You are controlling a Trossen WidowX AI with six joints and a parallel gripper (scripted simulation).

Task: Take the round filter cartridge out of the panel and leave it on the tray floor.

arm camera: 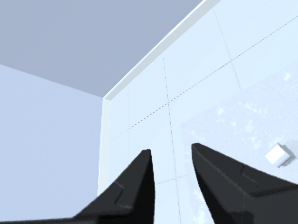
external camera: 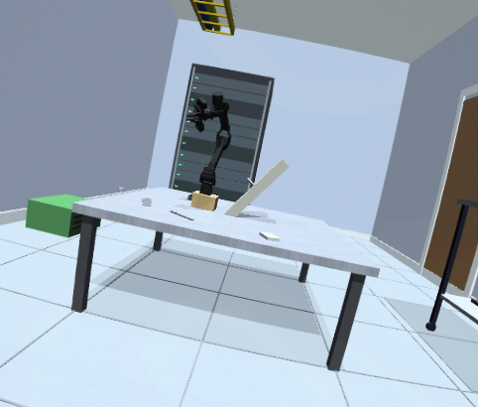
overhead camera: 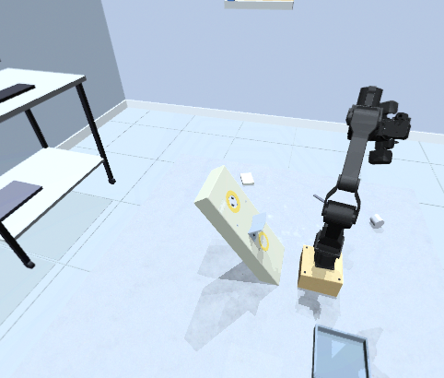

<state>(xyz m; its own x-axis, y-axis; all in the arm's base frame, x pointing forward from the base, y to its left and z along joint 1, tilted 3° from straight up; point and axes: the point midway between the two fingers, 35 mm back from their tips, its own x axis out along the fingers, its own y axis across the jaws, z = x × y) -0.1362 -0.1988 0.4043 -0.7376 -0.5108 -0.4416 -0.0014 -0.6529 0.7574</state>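
The round filter cartridge is 500 mm ahead of my gripper tip, 210 mm to the left of it and 200 mm below it. Round my gripper tip: tray 510 mm to the left, 470 mm below, 90 mm ahead; white flat block 520 mm ahead, 470 mm below, 290 mm to the right; grey bracket 400 mm ahead, 290 mm below, 210 mm to the left.
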